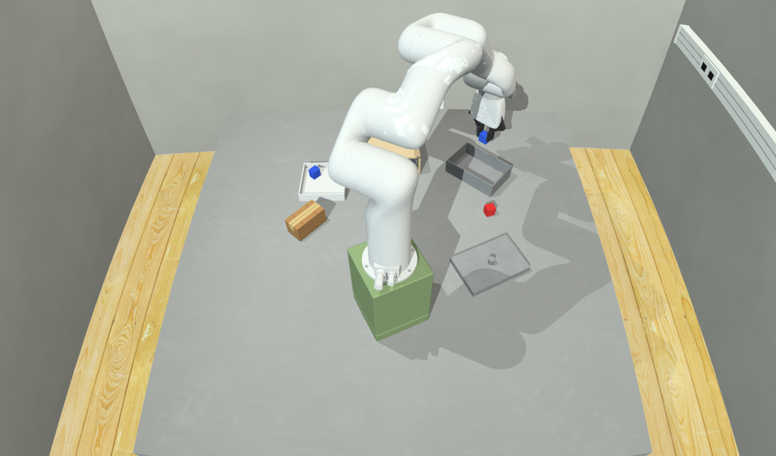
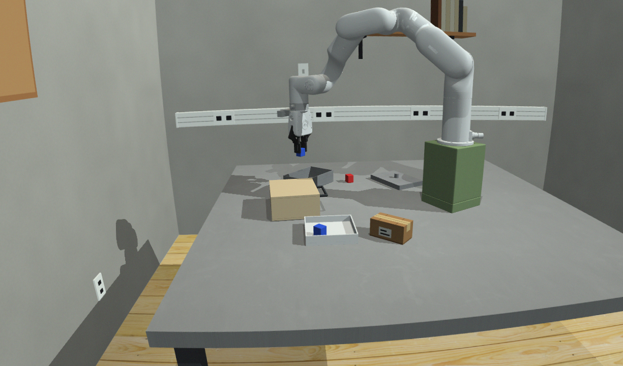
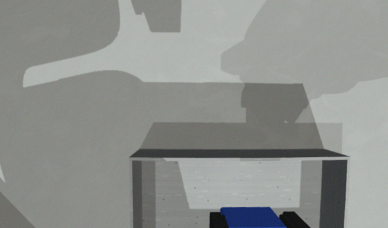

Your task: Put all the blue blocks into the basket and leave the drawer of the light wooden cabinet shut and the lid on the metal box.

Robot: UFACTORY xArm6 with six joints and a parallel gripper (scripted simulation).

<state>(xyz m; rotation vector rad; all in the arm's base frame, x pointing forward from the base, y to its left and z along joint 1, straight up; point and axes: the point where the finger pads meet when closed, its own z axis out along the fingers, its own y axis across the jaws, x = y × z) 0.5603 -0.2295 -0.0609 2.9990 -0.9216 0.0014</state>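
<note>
Now: hand 500 mm to the right of the white basket, 140 mm past it and 140 mm above it. From my hand the other things lie so: light wooden cabinet (300 mm to the left, 120 mm below, 10 mm behind); dark metal box (130 mm below, 30 mm behind, 10 mm to the left); red block (200 mm behind, 140 mm below, 30 mm to the right).
</note>
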